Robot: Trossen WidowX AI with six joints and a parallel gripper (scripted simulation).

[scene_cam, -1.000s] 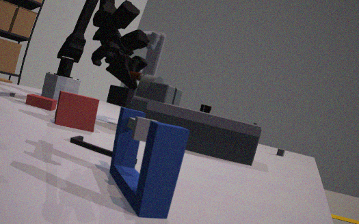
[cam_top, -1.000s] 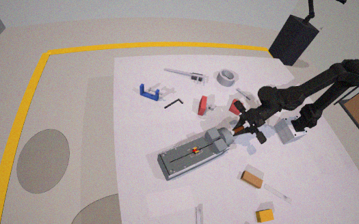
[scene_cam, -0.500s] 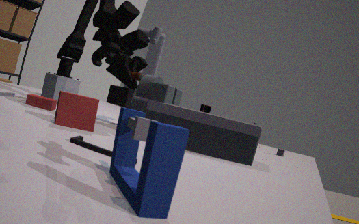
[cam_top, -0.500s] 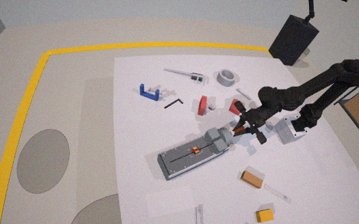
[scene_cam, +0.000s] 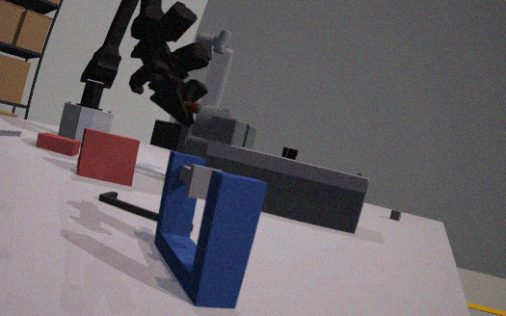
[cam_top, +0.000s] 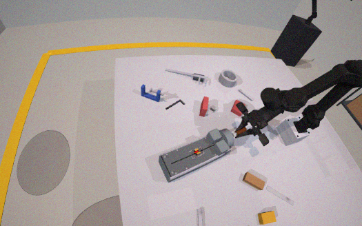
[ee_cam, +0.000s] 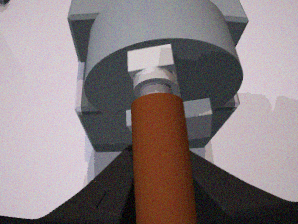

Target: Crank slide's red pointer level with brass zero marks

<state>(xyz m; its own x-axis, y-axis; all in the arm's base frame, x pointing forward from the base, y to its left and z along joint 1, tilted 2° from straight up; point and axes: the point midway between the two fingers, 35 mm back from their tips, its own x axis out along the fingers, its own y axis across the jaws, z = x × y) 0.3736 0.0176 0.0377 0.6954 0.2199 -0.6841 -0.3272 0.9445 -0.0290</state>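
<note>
The crank handle lies 3 cm above my gripper tip, 2 cm behind it and 1 cm to the right of it. Also, from my gripper tip: tan block: 17 cm to the left, 8 cm below, 8 cm behind; then red pointer: 16 cm ahead, 5 cm to the left, 1 cm below; then black hex key: 22 cm to the right, 19 cm ahead, 9 cm below.
</note>
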